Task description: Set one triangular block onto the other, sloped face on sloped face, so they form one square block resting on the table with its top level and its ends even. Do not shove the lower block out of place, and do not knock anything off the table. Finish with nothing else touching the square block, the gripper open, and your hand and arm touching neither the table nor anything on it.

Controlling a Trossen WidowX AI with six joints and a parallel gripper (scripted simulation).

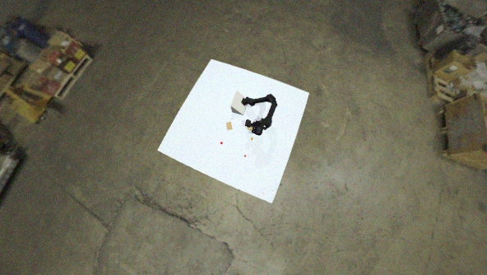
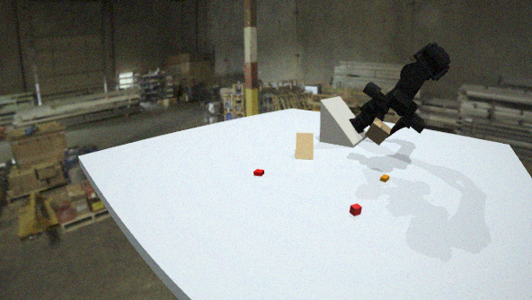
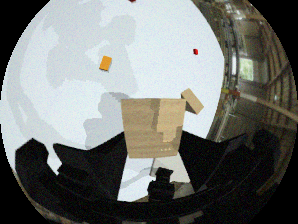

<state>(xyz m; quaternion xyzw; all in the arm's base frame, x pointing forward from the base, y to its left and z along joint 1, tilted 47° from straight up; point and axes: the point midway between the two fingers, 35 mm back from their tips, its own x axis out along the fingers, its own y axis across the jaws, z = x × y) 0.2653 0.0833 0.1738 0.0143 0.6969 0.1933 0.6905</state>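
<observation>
Now: gripper tip 10 mm below the tan triangular block. Round my gripper tip: orange cube 90 mm below, 80 mm ahead, 60 mm to the left.
</observation>
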